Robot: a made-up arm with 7 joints. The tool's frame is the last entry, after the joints. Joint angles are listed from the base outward.
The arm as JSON. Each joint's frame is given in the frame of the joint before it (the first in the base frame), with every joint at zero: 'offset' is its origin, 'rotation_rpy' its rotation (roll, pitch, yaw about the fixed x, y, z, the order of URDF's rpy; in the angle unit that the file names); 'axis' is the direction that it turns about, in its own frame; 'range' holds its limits. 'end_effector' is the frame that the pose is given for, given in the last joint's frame.
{
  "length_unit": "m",
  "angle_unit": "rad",
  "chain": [
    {
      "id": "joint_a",
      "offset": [
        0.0,
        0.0,
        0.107
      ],
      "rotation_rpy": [
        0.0,
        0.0,
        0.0
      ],
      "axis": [
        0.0,
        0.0,
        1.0
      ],
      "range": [
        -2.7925,
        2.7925
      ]
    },
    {
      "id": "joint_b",
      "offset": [
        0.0,
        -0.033,
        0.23
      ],
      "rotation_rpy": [
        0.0,
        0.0,
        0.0
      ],
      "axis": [
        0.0,
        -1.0,
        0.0
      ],
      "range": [
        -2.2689,
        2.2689
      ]
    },
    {
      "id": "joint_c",
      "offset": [
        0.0,
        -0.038,
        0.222
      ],
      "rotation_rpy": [
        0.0,
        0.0,
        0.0
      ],
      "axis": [
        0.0,
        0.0,
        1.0
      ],
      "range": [
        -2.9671,
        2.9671
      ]
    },
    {
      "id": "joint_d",
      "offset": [
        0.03,
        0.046,
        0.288
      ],
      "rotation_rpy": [
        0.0,
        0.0,
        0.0
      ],
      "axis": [
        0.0,
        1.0,
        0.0
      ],
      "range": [
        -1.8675,
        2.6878
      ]
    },
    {
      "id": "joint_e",
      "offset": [
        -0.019,
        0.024,
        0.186
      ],
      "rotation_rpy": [
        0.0,
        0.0,
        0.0
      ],
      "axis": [
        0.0,
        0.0,
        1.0
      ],
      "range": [
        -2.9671,
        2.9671
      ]
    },
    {
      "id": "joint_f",
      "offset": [
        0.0,
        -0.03,
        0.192
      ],
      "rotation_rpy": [
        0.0,
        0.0,
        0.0
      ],
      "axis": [
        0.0,
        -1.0,
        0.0
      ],
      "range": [
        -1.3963,
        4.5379
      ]
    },
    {
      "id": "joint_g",
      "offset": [
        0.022,
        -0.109,
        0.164
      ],
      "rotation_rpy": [
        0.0,
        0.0,
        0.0
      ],
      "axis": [
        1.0,
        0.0,
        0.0
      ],
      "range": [
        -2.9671,
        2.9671
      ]
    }
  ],
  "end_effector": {
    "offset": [
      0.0,
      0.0,
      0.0
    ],
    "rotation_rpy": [
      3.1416,
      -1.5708,
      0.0
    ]
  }
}
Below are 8 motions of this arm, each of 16 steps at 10 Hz.
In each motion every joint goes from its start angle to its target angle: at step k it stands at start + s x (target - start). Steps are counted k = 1, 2, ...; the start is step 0. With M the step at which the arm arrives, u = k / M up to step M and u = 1 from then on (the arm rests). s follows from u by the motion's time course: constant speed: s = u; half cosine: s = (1 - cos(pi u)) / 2; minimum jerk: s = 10 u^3 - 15 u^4 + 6 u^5.
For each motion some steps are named. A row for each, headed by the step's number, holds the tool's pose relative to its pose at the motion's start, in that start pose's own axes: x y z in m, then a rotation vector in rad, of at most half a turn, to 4 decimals.
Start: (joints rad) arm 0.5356 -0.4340 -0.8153 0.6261 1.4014 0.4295 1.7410
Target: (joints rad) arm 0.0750 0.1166 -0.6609 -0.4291 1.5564 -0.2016 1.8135
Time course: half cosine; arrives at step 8
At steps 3, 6, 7, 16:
3: -0.2327 -0.0084 -0.1843 0.0137 -0.1653 -0.3227
6: -0.5881 0.2898 -0.4906 0.0505 -0.1028 -1.0384
7: -0.6338 0.3898 -0.5253 0.0622 -0.0324 -1.1862
16: -0.6470 0.4269 -0.5344 0.0669 -0.0031 -1.2375

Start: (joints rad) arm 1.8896 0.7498 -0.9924 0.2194 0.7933 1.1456 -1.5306
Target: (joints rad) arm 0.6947 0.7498 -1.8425 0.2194 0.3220 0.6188 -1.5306
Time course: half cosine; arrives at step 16
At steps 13, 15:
13: 0.8354 -0.1547 -0.2453 -0.5355 -0.9191 -1.6590
15: 0.8811 -0.2128 -0.2674 -0.6505 -1.0225 -1.7295

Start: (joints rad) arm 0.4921 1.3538 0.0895 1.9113 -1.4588 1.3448 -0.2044
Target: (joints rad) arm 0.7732 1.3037 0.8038 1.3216 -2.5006 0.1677 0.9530
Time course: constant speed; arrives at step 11
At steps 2, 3, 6, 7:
2: 0.0463 0.0220 -0.0321 -0.1494 -0.0766 0.0735
3: 0.0626 0.0355 -0.0529 -0.2492 -0.1099 0.1335
6: 0.0811 0.0883 -0.1325 -0.6207 -0.1678 0.4131
7: 0.0763 0.1094 -0.1649 -0.7608 -0.1701 0.5384

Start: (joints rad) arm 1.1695 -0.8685 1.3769 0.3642 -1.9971 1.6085 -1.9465
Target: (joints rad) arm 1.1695 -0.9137 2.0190 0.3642 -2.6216 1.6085 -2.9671
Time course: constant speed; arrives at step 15
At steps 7, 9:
7: -0.0322 0.0011 -0.0250 -0.0338 -0.0806 -0.4814
9: -0.0414 -0.0015 -0.0328 -0.0309 -0.1085 -0.6188

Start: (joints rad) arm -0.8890 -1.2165 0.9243 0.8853 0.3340 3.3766 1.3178
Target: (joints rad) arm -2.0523 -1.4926 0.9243 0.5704 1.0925 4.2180 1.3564
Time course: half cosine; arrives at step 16
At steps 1, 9, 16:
1: 0.0046 -0.0012 0.0037 0.0170 0.0147 -0.0068
9: 0.2345 -0.1134 0.2109 1.1186 0.8673 -0.4063
16: 0.3850 -0.2761 0.3664 1.8723 1.4550 -0.6619

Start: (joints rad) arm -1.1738 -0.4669 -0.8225 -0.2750 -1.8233 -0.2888 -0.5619
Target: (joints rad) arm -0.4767 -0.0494 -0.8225 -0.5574 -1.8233 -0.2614 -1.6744
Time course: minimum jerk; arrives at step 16
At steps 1, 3, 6, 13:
1: -0.0005 0.0012 0.0008 0.0019 0.0001 -0.0013
3: -0.0115 0.0253 0.0190 0.0420 0.0029 -0.0295
6: -0.0643 0.1216 0.1253 0.2370 0.0369 -0.1729
13: -0.1874 0.1676 0.5303 0.7837 0.3400 -0.6341

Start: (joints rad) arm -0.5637 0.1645 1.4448 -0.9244 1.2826 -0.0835 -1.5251
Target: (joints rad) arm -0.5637 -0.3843 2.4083 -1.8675 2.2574 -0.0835 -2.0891
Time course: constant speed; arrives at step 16
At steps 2, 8, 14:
2: 0.0339 0.0025 -0.1032 -0.1591 0.1259 -0.1601
8: 0.1731 -0.0897 -0.4232 -0.6210 0.3102 -0.7719
14: 0.3573 -0.3320 -0.6448 -0.9251 0.2011 -1.5232

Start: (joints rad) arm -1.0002 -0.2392 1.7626 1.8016 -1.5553 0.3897 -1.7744
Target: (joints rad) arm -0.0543 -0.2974 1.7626 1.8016 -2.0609 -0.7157 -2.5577
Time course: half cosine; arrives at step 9
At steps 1, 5, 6, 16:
1: 0.0025 0.0060 -0.0081 0.0088 -0.0134 -0.0365
5: 0.0426 0.0571 -0.1766 0.2292 -0.2786 -0.5366
6: 0.0518 0.0502 -0.2296 0.3065 -0.3400 -0.6165
16: 0.0644 0.0200 -0.3093 0.4174 -0.3962 -0.6865

